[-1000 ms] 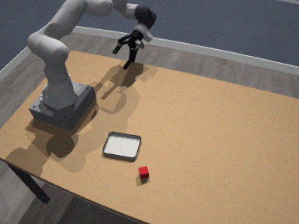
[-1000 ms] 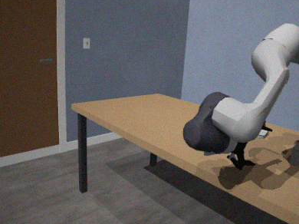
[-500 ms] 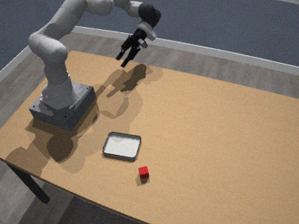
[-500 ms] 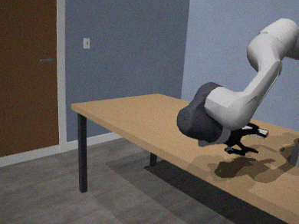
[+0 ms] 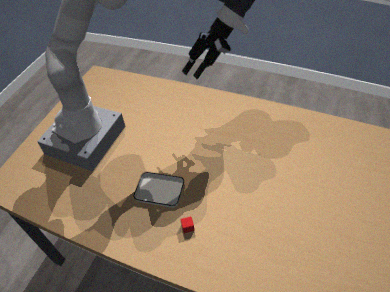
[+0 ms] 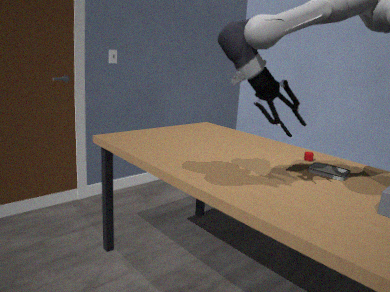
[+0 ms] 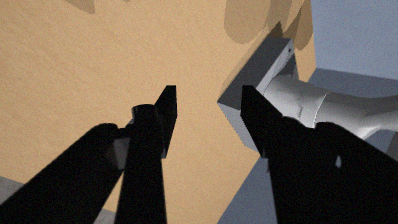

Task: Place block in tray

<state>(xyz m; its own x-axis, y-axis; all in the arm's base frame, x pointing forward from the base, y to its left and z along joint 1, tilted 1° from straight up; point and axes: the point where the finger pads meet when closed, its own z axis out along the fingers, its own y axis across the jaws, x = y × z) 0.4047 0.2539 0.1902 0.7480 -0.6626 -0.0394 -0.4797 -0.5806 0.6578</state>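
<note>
Now: hand 14 cm short of the block, 51 cm to the left of it and 25 cm above it. From my hand the other things lie so: tray 1 cm behind, 40 cm to the right, 26 cm below.
</note>
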